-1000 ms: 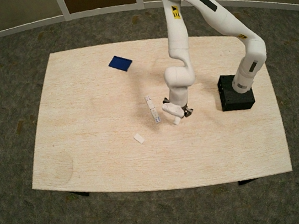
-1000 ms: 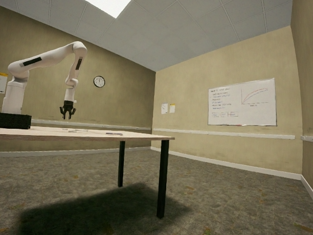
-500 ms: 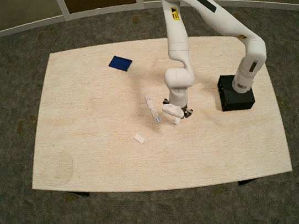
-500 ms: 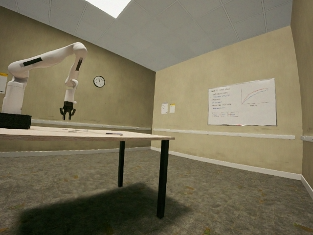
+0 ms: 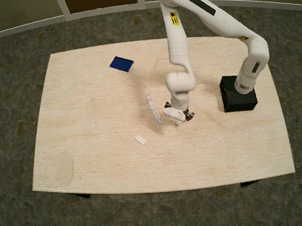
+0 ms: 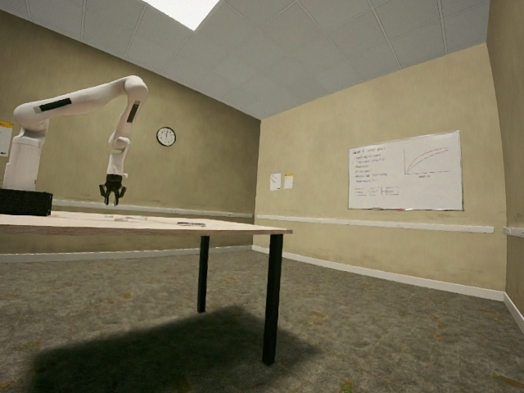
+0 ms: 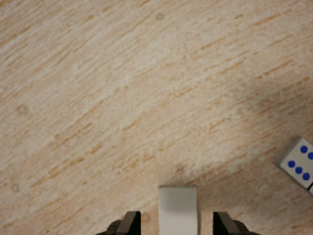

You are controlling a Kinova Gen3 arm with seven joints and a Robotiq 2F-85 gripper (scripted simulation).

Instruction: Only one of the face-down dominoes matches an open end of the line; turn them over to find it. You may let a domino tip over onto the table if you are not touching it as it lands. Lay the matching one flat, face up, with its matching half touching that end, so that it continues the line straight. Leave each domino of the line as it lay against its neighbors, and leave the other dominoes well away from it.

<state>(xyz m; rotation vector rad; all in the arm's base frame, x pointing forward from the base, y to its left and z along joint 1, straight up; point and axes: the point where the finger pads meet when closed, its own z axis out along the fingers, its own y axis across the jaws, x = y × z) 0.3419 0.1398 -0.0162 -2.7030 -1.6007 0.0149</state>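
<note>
Right now the white domino is 7 cm below my hand, 1 cm to the right of it and 1 cm behind it.
</note>
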